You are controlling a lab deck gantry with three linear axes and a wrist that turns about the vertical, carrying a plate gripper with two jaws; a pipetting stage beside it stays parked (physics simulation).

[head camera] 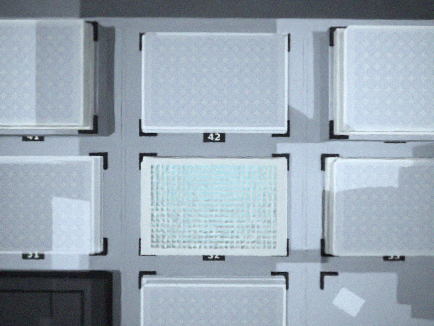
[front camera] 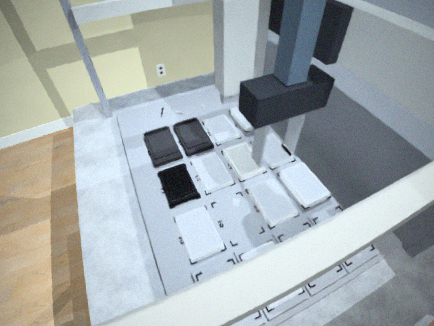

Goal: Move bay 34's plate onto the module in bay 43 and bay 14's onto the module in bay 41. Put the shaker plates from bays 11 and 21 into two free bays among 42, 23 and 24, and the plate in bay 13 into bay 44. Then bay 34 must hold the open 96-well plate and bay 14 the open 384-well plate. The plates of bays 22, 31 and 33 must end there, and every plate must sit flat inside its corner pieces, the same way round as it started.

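Frame: origin at the robot's base, x ahead, y left, z up, level; millimetres.
Where they show: gripper, between the fingertips: [front camera: 272,156]; robot's base, origin of its link: [front camera: 146,140].
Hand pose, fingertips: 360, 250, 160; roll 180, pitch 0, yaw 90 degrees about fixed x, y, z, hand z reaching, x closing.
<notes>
Each offset is from my fingertips to the centre of the thing, as dx, dy, dz. "*": to the spot under its first point.
My gripper [front camera: 275,157] is open and empty, raised near bays 42 and 32; its jaws do not show in the head view. A clear plate @(-132, +114, -153) [front camera: 275,154] [head camera: 215,82] sits flat in bay 42. The open 384-well plate @(-132, +7, -153) [front camera: 243,161] [head camera: 214,206] is in bay 32. Lidded plates sit on the modules in bay 41 @(* -282, +78, -127) [front camera: 241,119] [head camera: 55,75] and bay 43 @(* +38, +105, -127) [front camera: 304,184] [head camera: 390,77]. Shakers 11 @(* -286, -207, -136) [front camera: 162,145] and 21 @(-300, -99, -144) [front camera: 193,136] [head camera: 50,305] are bare. A white plate @(* +141, -104, -131) [front camera: 257,250] in bay 24 is partly hidden. Bay 13's plate @(+32, -207, -153) [front camera: 200,233] and a black plate @(-132, -207, -153) [front camera: 178,185] in bay 12 stand at the left.
Plates sit in bay 31 @(* -287, +7, -146) [front camera: 222,128] [head camera: 45,205], bay 33 @(* +38, +7, -146) [front camera: 273,201] [head camera: 385,215] and bay 22 @(* -125, -98, -146) [front camera: 213,171] [head camera: 214,306]. Bay 23 shows bare deck. A pale crossbar [front camera: 280,257] hides parts of the nearest bays. A light column [front camera: 240,45] stands behind.
</notes>
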